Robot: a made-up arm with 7 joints.
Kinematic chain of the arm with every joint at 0, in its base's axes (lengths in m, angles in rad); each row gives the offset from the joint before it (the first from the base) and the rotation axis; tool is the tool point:
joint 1: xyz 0 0 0.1 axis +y
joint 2: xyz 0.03 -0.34 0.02 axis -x
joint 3: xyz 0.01 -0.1 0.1 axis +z
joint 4: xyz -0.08 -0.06 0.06 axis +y
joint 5: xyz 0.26 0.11 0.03 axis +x
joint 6: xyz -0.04 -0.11 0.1 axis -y
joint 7: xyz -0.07 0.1 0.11 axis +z
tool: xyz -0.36 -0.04 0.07
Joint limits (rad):
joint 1: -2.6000..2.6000
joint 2: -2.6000..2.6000
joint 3: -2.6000..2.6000
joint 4: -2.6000..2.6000
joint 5: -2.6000..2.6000
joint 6: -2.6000..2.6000
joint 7: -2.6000..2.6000
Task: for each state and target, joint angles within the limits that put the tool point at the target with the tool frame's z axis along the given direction. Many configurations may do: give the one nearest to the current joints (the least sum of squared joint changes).
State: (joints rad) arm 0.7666 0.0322 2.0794 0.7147 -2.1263 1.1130 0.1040
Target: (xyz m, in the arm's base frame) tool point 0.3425 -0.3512 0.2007 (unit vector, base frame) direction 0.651 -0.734 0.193
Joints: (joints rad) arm 0.9208 -0.2246 2.3228 1.0567 -2.0880 1.3189 -0.0532
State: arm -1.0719 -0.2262 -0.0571 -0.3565 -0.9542 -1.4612 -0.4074
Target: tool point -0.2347 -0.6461 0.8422 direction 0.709 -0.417 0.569
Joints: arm -0.8271 -0.6194 -0.3250 -0.2926 -0.6053 -1.7652 -0.1438
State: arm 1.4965 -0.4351 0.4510 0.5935 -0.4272 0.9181 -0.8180
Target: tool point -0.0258 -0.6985 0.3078 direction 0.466 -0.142 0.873
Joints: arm 0.9623 -0.4144 0.8527 1.0402 -0.9779 0.9433 -0.5710
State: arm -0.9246 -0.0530 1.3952 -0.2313 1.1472 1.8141 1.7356
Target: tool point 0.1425 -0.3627 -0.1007 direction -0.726 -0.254 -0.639
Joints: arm -0.6249 -0.4218 1.0193 0.3772 1.2137 2.3806 1.3498
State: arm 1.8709 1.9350 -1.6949 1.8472 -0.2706 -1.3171 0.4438
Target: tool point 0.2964 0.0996 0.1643 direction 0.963 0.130 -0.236
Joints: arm 1.8984 2.6000 -1.7417 1.7440 -0.0271 -0.7205 0.4051
